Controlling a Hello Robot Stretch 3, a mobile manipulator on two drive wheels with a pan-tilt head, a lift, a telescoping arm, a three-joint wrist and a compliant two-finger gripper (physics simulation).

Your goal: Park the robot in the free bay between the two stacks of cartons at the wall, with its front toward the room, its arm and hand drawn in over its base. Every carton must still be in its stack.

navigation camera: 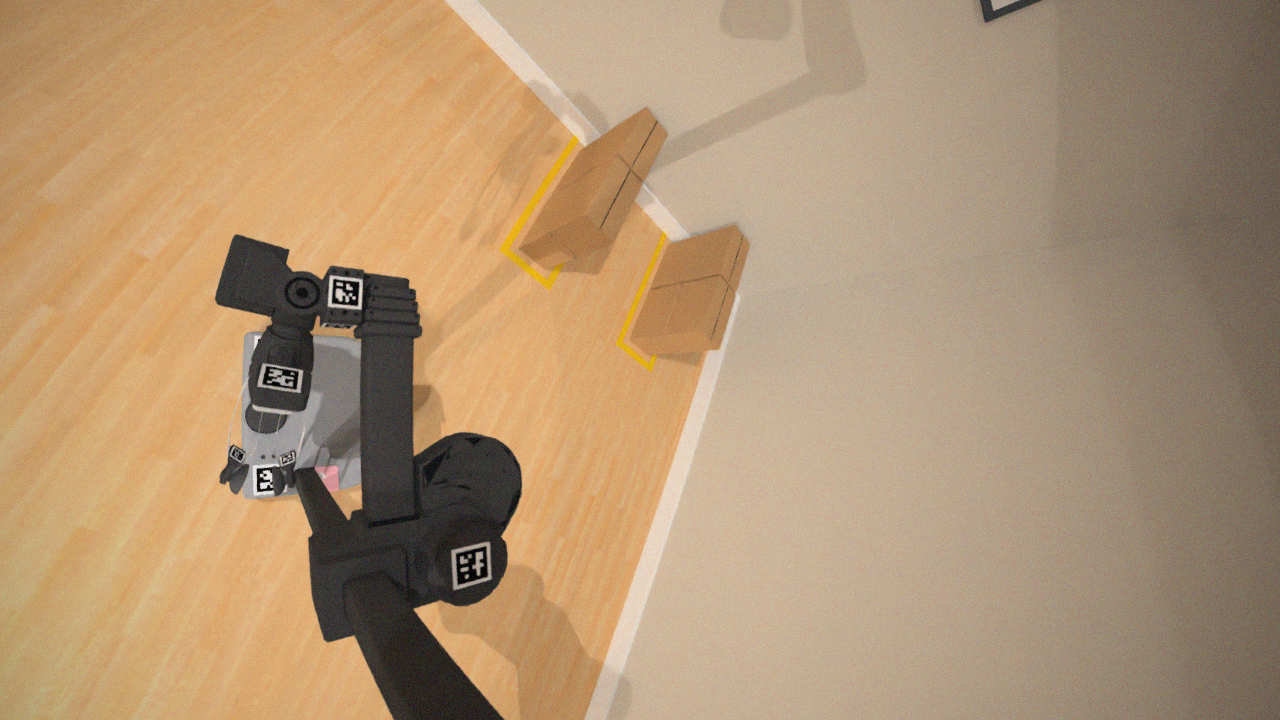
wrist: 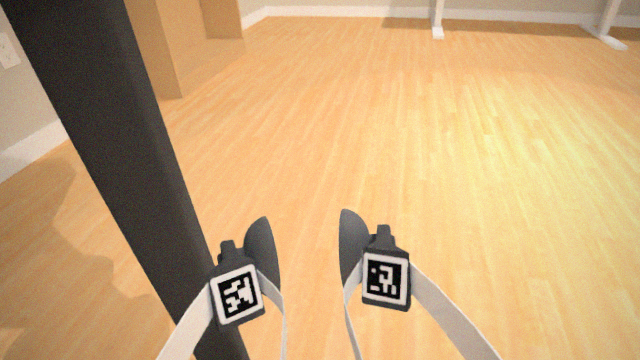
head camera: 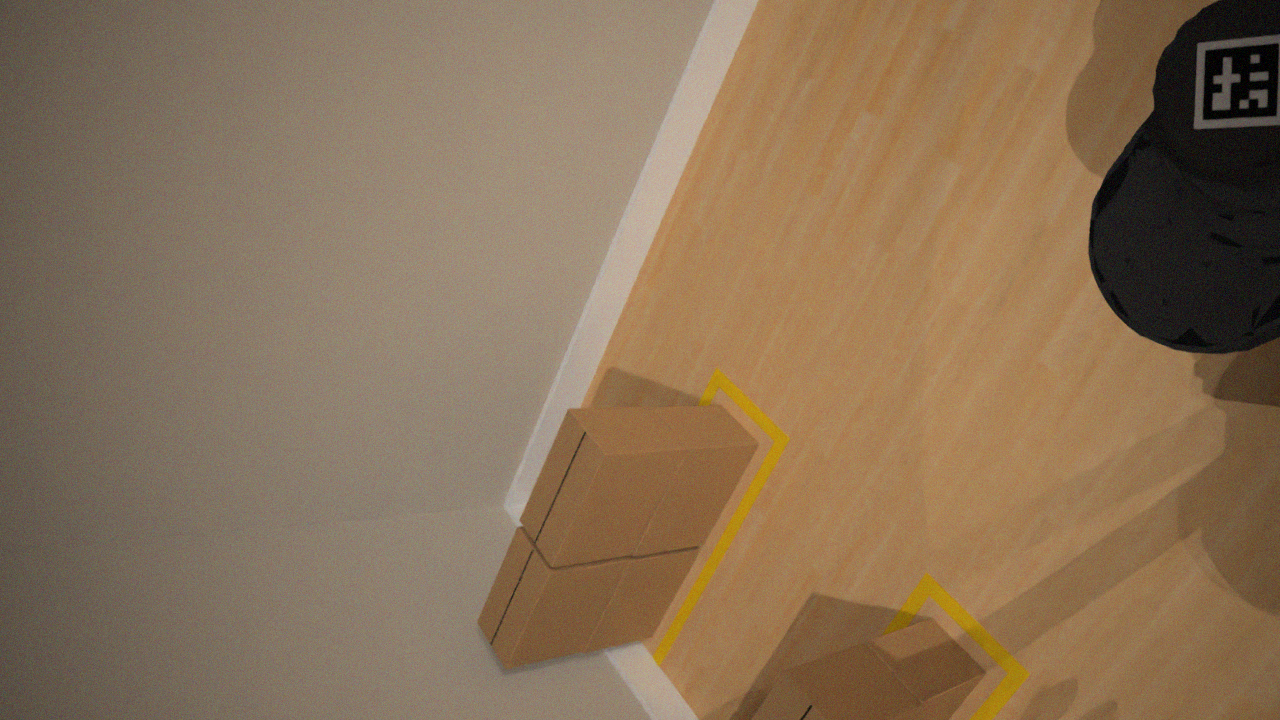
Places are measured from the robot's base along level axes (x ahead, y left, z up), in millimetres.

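Pixels of known places: gripper, fingertip midpoint: point(navigation camera: 256, 491).
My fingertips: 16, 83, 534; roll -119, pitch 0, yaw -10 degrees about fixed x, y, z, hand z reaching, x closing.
Ahead of a thing's pixels: the offset from my fingertips to its top centre, as dx, dy, dz. "spot": to the spot under its first point. Level surfaces: height alone.
One carton stack @[-1294, -398, -174] point(head camera: 644, 501) point(navigation camera: 689, 300) stands upright by the room corner. The other stack point(head camera: 895, 671) point(navigation camera: 581, 201) stands farther along the wall; its lower part is cut off in the head view. Between them is the bay floor @[dz -534] point(head camera: 787, 555) point(navigation camera: 626, 277). In both stacks the visible cartons sit together. My grey base point(navigation camera: 335, 402) is on the floor outside the bay, some way from both stacks. My arm is drawn in, with the wrist folded back. My gripper point(navigation camera: 259, 479) point(wrist: 306, 240) is open and empty over the base. It does not show in the head view.
Yellow floor tape @[spot: -1246, -540, -533] point(head camera: 723, 552) point(navigation camera: 640, 289) borders the corner stack, and more tape @[-858, -781, -533] point(head camera: 980, 626) point(navigation camera: 526, 268) borders the other. A white baseboard point(head camera: 626, 259) point(navigation camera: 671, 501) runs close beside my mast side. The wrist view shows a brown furniture piece point(wrist: 185, 45) and a white leg point(wrist: 438, 20).
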